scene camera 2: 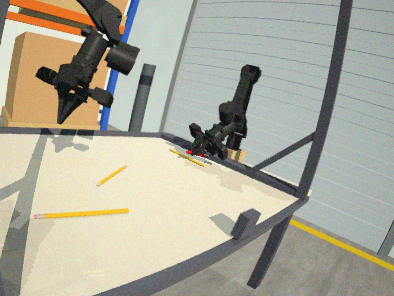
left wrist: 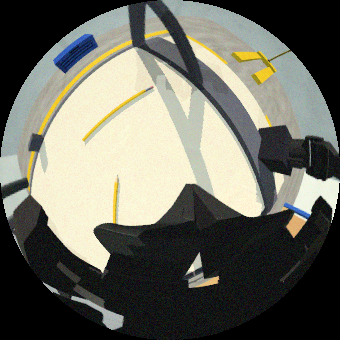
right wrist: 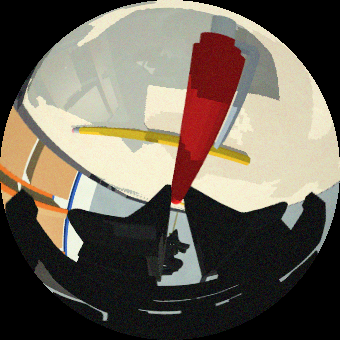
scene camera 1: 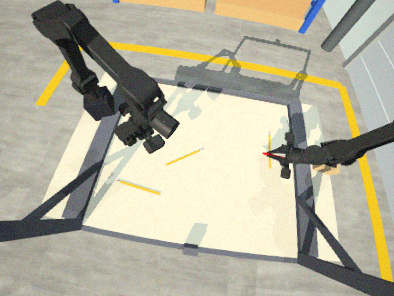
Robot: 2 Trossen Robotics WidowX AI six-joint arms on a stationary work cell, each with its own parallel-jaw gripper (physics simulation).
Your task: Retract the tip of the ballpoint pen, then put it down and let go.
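Frame: origin at the left arm's base, x left, y back, z up, level; millimetres.
Where they show: left gripper, fingertip midpoint: (scene camera 2: 59, 123) (left wrist: 189, 187) (right wrist: 175, 228) (scene camera 1: 140, 136); right gripper, fingertip midpoint: (scene camera 2: 189, 153) (right wrist: 176, 188) (scene camera 1: 266, 154); left arm's base at its link origin: (left wrist: 289, 151) (scene camera 1: 95, 96); right arm's base at its link origin: (scene camera 2: 232, 148).
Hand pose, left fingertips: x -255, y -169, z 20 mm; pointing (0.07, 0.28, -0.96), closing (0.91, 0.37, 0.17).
Things, the pixels of their top centre, and the offset from my left fingertips. Level surfaces: height alone.
- red ballpoint pen at its top centre: (right wrist: 180, 204) (scene camera 2: 198, 149) (scene camera 1: 277, 155) dz -78, dx -183, dy -533 mm
- table at its surface level: dz -126 mm
- yellow pencil at its top centre: (right wrist: 134, 139) (scene camera 2: 186, 156) (scene camera 1: 270, 149) dz -117, dx -140, dy -542 mm
- second pencil at its top centre: (left wrist: 113, 214) (scene camera 2: 112, 173) (scene camera 1: 183, 157) dz -117, dx -76, dy -142 mm
- third pencil at its top centre: (scene camera 2: 83, 212) (left wrist: 113, 109) (scene camera 1: 137, 187) dz -119, dx -153, dy +66 mm
The red ballpoint pen (scene camera 1: 275, 155) (scene camera 2: 189, 152) (right wrist: 207, 110) is between the fingertips of my right gripper (scene camera 1: 268, 153) (right wrist: 176, 188), which is shut on its narrow end. In the right wrist view its grey-white button end points away from the fingers, with the pale clip along its side. The pen is low over the table (scene camera 1: 225, 200), across the yellow pencil there; I cannot tell whether it touches the table. The writing tip is hidden at the fingers. My left gripper (scene camera 2: 61, 121) (left wrist: 189, 187) is shut and empty, above the table's far left part in scene camera 2.
One yellow pencil (scene camera 1: 270, 140) (scene camera 2: 180, 154) (right wrist: 110, 133) lies under the pen. A second pencil (scene camera 1: 185, 156) (scene camera 2: 111, 176) (left wrist: 116, 200) lies mid-table. A third pencil (scene camera 1: 140, 187) (scene camera 2: 82, 213) lies at the lower left of the table in scene camera 1. Dark frame bars edge the table.
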